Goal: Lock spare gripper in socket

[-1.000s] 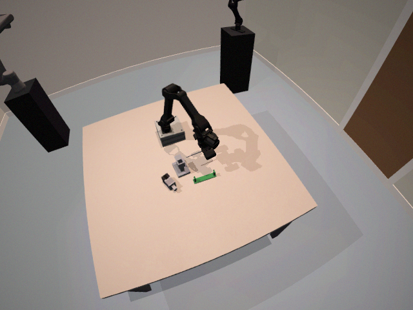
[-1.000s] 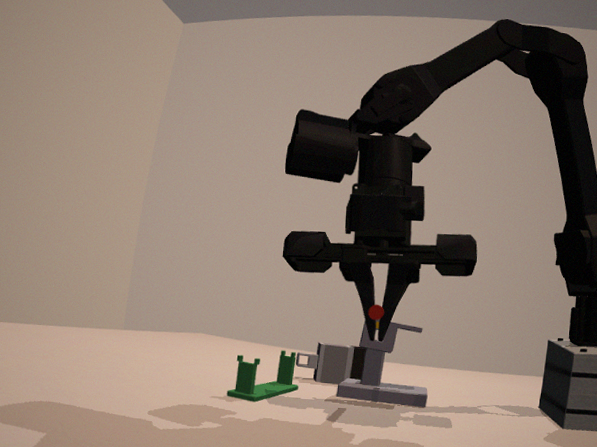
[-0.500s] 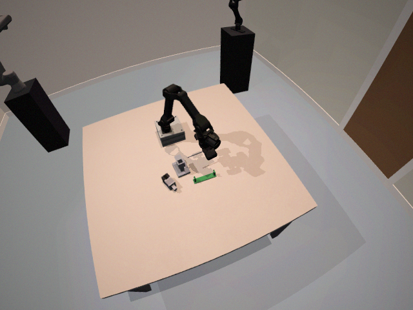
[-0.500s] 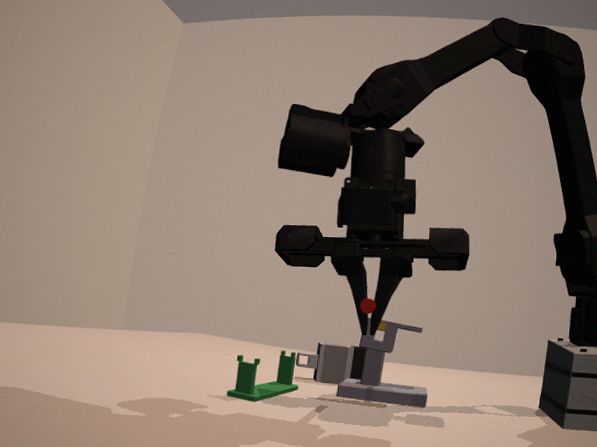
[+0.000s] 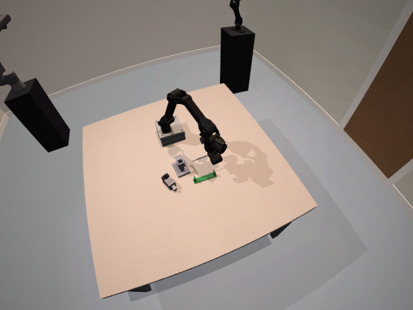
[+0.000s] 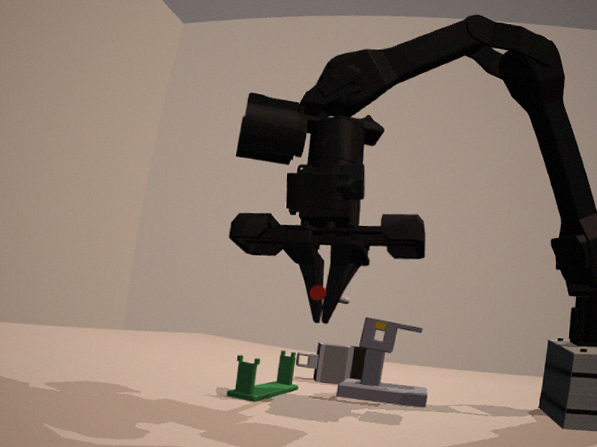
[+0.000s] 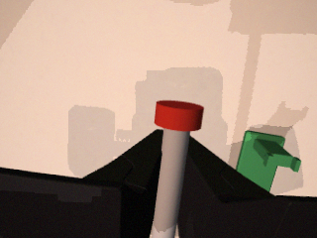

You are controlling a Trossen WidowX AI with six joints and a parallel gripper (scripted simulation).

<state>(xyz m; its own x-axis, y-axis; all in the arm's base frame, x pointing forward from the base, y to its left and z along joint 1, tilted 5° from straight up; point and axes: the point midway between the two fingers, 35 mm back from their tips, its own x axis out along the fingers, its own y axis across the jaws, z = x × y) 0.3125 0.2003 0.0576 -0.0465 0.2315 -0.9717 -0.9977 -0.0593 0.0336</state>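
Right now my gripper tip is 8 cm to the left of the cradle, 8 cm short of it and 7 cm above it. The rest, counted from my gripper tip: spare gripper (29 cm to the right, 6 cm below, 5 cm ahead); then socket (19 cm to the right, 4 cm below, 3 cm behind).
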